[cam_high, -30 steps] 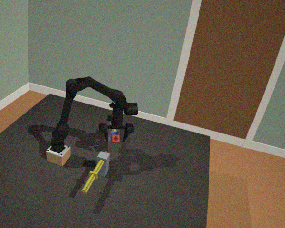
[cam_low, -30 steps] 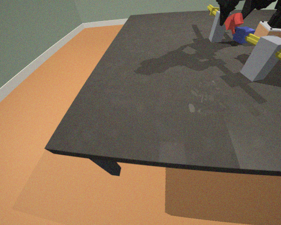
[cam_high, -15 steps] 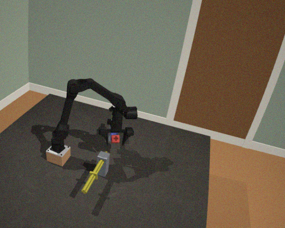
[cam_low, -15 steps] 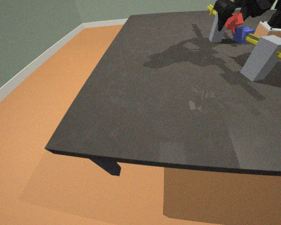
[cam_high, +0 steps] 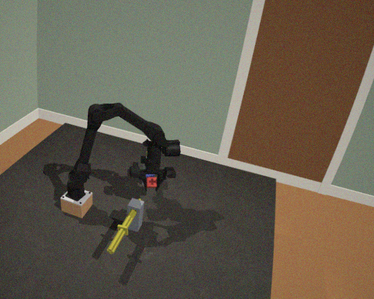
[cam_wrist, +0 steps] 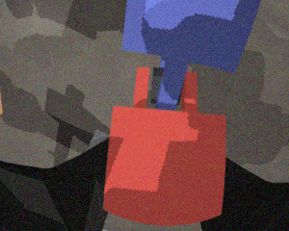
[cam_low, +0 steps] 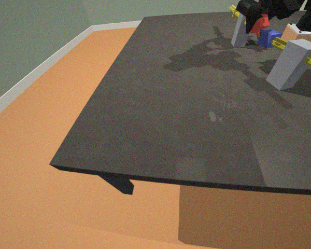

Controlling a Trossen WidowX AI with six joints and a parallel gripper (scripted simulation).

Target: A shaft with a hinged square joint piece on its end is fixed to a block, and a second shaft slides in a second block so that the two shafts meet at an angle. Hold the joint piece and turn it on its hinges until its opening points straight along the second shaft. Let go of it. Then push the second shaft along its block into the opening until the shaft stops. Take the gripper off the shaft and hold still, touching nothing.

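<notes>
The red square joint piece is 3 cm above my gripper tip, 2 cm to the left of it and 1 cm behind it.
</notes>
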